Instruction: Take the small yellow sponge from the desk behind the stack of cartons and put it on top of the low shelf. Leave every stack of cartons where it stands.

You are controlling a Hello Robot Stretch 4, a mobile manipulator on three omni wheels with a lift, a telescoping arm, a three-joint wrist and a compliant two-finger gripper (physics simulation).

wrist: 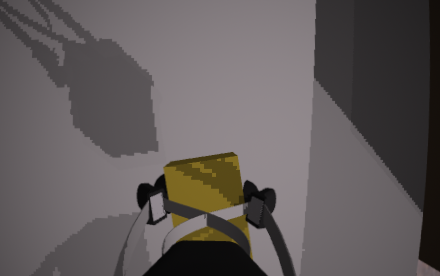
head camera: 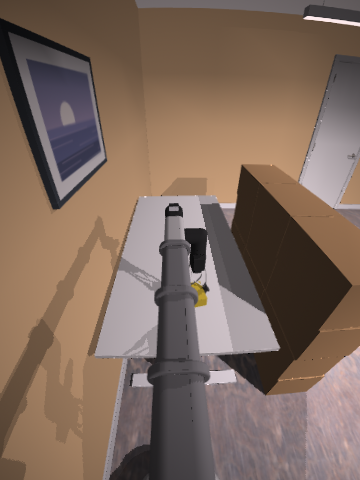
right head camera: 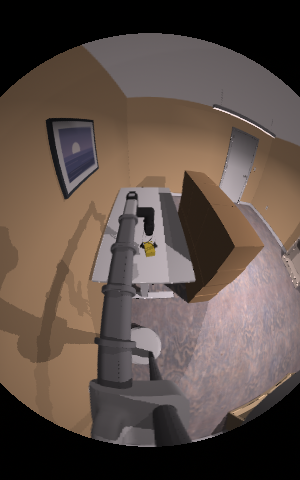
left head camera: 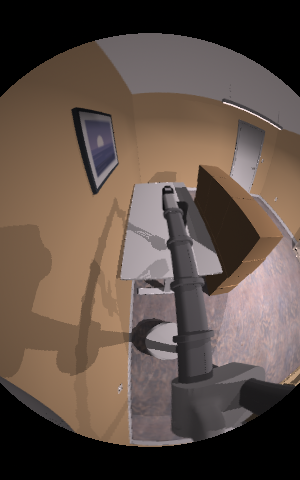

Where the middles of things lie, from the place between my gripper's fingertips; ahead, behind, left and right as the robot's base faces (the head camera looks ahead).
Right now my hand is 2 cm past the small yellow sponge (wrist: pixel 209 183) and 1 cm below it. Also, from my hand: framed picture (head camera: pixel 55 96) 66 cm above, 45 cm to the left, 25 cm ahead.
